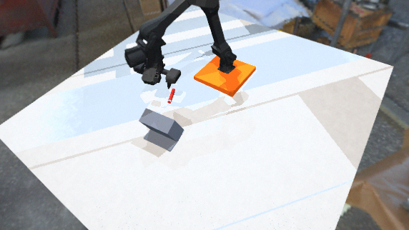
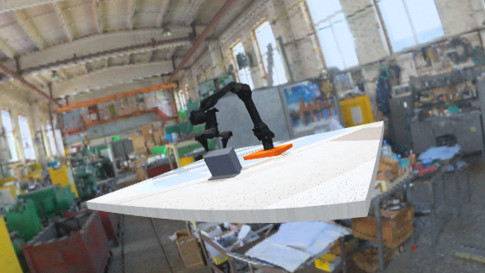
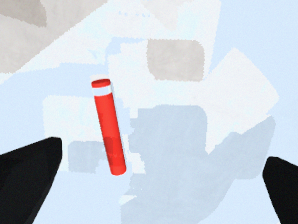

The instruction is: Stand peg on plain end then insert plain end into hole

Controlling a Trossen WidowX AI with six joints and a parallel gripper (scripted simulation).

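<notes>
Now: gripper tip 80 mm above the red peg, 30 mm to the right of it and 20 mm past it. From my gripper tip the other things lie so: panel: 140 mm to the left, 130 mm ahead, 30 mm below.
</notes>
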